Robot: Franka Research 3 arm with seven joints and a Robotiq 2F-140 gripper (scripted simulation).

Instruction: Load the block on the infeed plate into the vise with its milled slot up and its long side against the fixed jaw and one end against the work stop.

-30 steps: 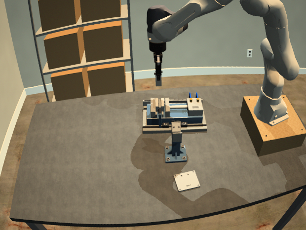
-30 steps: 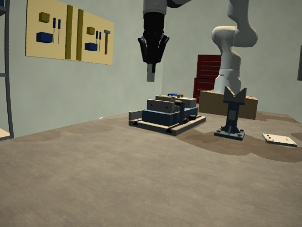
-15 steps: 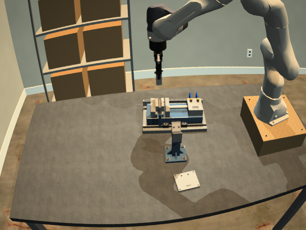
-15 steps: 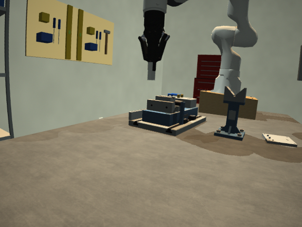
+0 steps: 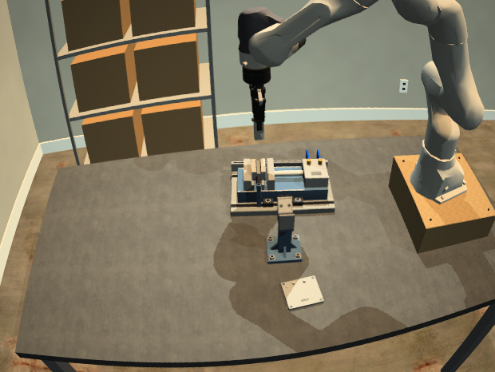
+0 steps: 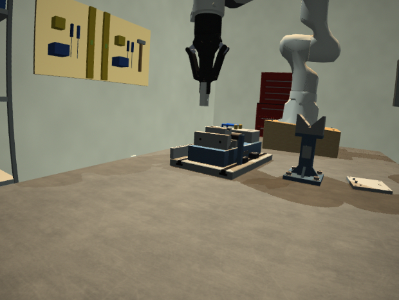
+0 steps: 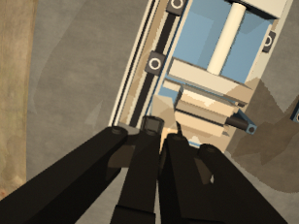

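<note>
Now: hand 10 cm above the part, 5 cm to the right of it and 1 cm short of it. From my hand the other things lie so: fixed jaw: 12 cm below, 5 cm to the left, 5 cm ahead; then moving jaw: 12 cm below, 6 cm to the left, 2 cm behind; then work stop rod: 11 cm below, 10 cm to the left, 2 cm ahead.
</note>
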